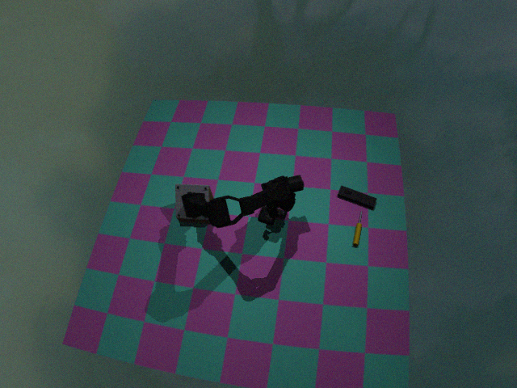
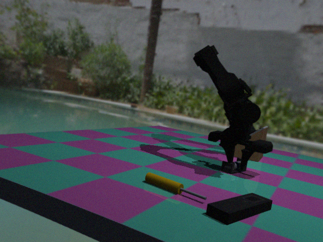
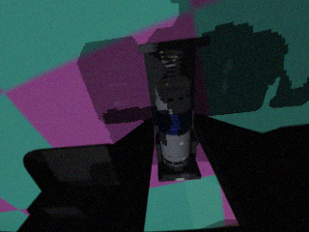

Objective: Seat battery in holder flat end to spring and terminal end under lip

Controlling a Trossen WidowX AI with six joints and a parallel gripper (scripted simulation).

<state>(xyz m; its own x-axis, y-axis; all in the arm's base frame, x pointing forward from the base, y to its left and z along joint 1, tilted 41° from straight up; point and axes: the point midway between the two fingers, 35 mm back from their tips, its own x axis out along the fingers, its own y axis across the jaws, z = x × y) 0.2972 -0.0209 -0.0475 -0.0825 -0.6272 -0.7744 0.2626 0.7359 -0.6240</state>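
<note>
The battery lies 1 cm above my gripper tip. The rest, counted from my gripper tip: black flat block 35 cm ahead, 8 cm to the left, 1 cm above; then screwdriver 35 cm ahead, 5 cm to the right.
</note>
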